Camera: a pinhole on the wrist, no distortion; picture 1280 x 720 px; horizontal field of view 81.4 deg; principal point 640.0 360.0 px. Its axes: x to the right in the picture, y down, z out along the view. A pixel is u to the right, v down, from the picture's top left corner.
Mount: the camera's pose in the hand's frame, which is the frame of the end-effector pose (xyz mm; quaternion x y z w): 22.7 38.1 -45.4 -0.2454 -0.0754 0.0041 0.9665
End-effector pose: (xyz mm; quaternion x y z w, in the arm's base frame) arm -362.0 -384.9 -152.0 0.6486 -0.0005 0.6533 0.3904
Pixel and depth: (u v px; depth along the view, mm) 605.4 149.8 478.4
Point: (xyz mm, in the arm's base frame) -81.7 -741.8 -73.1
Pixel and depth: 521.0 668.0 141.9
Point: -404.9 -526.6 -81.8
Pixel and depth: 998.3 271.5 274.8
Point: -227.0 -544.5 52.6
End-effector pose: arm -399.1 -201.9 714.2 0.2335 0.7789 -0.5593 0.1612
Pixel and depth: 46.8 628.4 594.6
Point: 305.5 -454.2 499.7
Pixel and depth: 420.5 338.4 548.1
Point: -69.5 -561.2 472.4
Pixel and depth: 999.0 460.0 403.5
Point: -378.6 -388.0 307.3
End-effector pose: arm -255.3 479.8 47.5 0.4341 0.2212 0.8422 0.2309
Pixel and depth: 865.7 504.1 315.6
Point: -163.3 363.2 345.9
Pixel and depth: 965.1 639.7 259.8
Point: -231.2 362.8 333.4
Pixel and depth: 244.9 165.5 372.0
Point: 86.2 301.4 126.4
